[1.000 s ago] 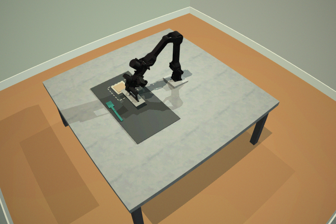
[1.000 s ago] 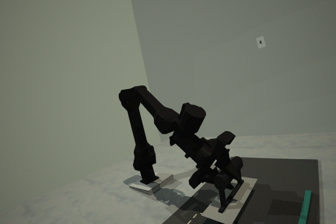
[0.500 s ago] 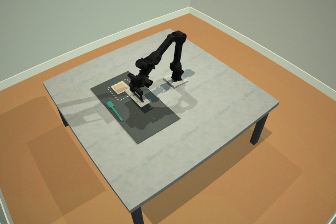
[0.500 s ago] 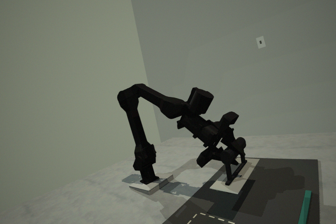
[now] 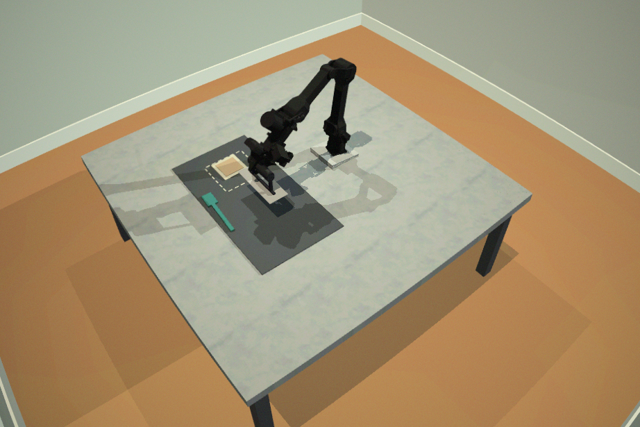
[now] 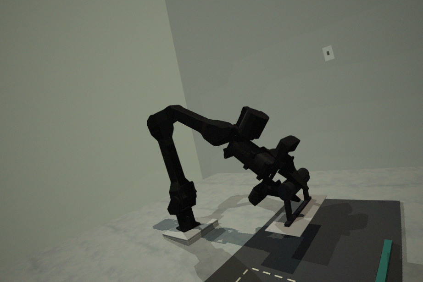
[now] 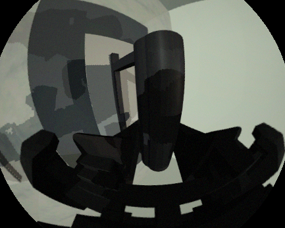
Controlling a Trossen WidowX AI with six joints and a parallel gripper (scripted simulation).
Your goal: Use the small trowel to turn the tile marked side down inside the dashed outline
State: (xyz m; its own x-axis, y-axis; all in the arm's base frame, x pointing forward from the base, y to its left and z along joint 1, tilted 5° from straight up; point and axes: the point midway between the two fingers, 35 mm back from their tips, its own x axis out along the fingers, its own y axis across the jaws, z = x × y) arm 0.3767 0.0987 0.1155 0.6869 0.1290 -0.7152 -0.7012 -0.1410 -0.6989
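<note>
Right now my gripper tip is 140 mm short of the teal trowel, 30 mm to the left of it and 130 mm above it. Round my gripper tip: cream tile: 20 mm ahead, 210 mm to the right, 130 mm below; then dark mat: 30 mm to the right, 160 mm below.
</note>
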